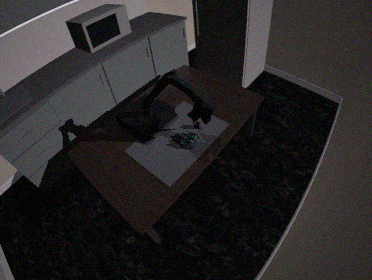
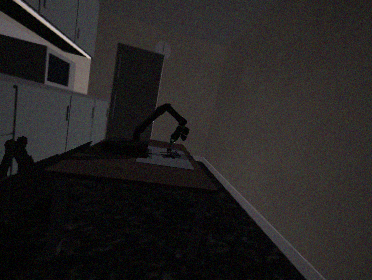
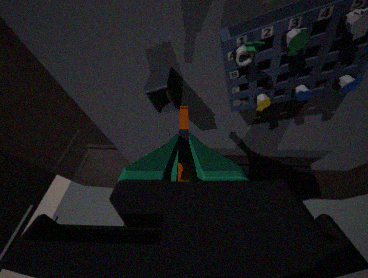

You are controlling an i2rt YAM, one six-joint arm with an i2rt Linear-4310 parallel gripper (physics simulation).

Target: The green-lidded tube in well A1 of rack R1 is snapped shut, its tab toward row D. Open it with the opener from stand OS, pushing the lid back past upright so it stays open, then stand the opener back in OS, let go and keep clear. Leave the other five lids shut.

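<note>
My gripper with green fingers is shut on the orange opener, whose tip points down just above the dark stand OS on the grey mat. The blue rack R1 lies to the right of the stand. In well A1 the tube's white rim shows open, its green lid tipped back. Another green-lidded tube, a white one, a yellow one and two blue ones are shut.
The grey mat lies on a brown table. The arm's dark base sits at the mat's back left. Cabinets with a microwave stand behind the table.
</note>
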